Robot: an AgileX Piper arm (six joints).
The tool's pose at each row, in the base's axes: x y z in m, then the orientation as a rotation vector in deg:
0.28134, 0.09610, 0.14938, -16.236, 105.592, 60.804
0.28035, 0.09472, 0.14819, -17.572, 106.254, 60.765
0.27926, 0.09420, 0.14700, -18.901, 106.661, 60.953
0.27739, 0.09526, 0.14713, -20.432, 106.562, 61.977
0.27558, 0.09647, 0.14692, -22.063, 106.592, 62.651
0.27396, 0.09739, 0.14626, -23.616, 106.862, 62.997
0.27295, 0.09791, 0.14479, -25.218, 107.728, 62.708
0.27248, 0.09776, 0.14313, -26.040, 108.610, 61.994
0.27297, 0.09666, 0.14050, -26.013, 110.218, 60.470
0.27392, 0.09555, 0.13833, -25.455, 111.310, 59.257
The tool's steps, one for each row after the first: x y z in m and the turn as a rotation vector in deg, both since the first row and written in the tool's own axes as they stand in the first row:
0.00116, -0.00089, -0.00147, -0.321, 1.120, -0.555
0.00257, -0.00120, -0.00235, -0.861, 2.065, -1.067
0.00369, 0.00061, -0.00272, -2.172, 2.817, -1.414
0.00509, 0.00228, -0.00288, -3.254, 3.674, -1.950
0.00669, 0.00342, -0.00307, -4.021, 4.650, -2.526
0.00854, 0.00353, -0.00305, -4.222, 6.043, -3.247
0.01011, 0.00281, -0.00319, -3.834, 7.032, -3.758
0.01176, 0.00044, -0.00329, -2.382, 8.115, -3.968
0.01278, -0.00197, -0.00319, -1.070, 8.590, -3.907

